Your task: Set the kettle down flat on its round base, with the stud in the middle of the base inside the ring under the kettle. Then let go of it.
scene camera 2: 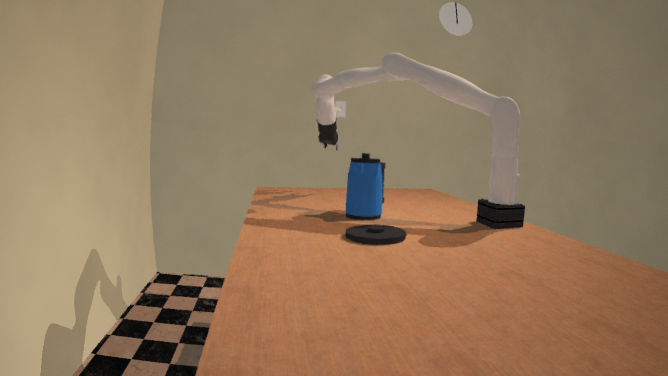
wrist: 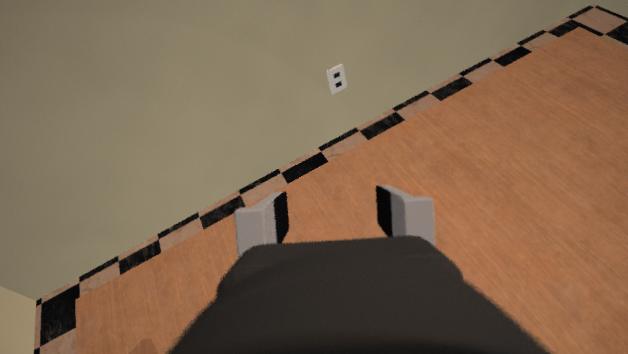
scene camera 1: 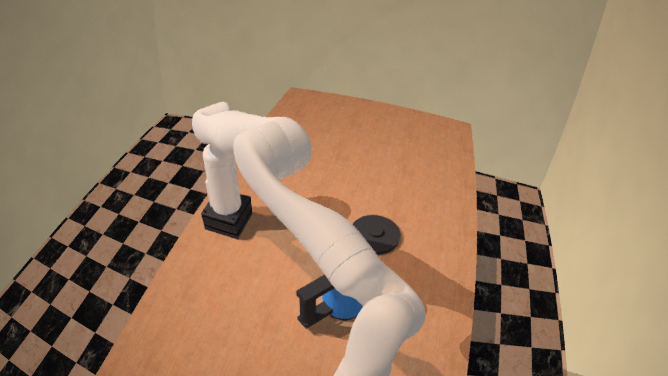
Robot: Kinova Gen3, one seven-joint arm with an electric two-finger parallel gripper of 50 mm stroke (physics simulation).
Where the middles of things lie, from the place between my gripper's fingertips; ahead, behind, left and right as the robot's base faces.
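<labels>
Position of the blue kettle (scene camera 2: 365, 186) relative to my hand: 10 cm below, 11 cm behind, 50 cm to the left. The round black base (scene camera 1: 382, 234) is 19 cm below my hand, 11 cm behind it and 79 cm to the left of it.
</labels>
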